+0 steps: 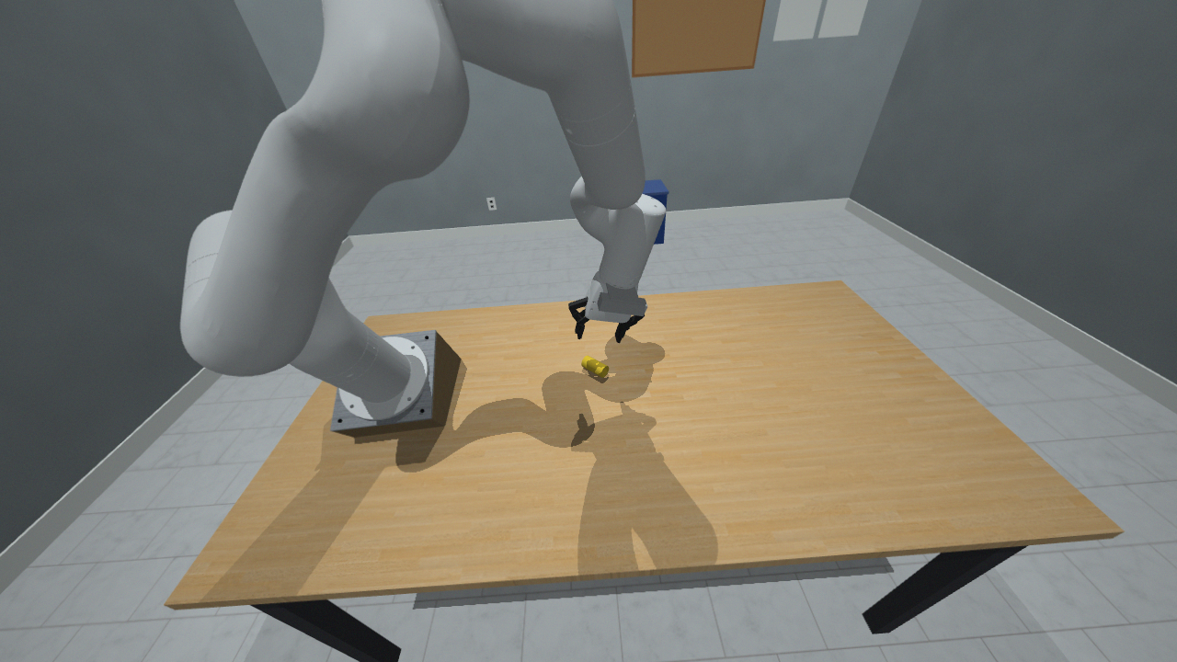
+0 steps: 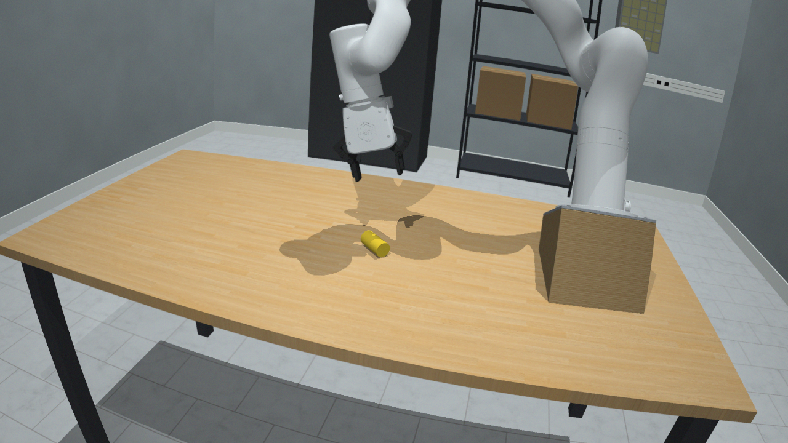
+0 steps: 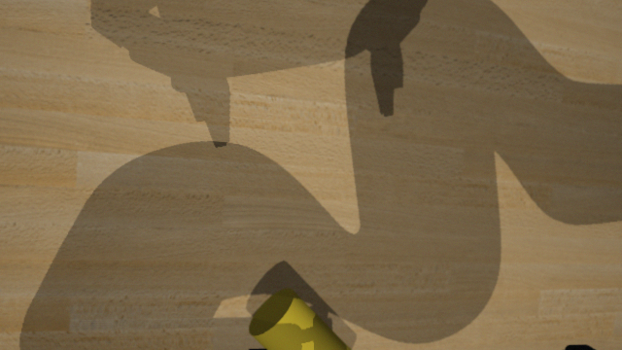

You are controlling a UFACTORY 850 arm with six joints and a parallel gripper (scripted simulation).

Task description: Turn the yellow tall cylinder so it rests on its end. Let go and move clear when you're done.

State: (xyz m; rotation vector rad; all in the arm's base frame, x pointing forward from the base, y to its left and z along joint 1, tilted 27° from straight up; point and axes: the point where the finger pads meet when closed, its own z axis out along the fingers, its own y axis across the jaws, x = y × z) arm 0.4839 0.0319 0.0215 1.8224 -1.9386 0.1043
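The yellow tall cylinder is 14 cm below my hand, 5 cm to the left of it and 1 cm behind it.
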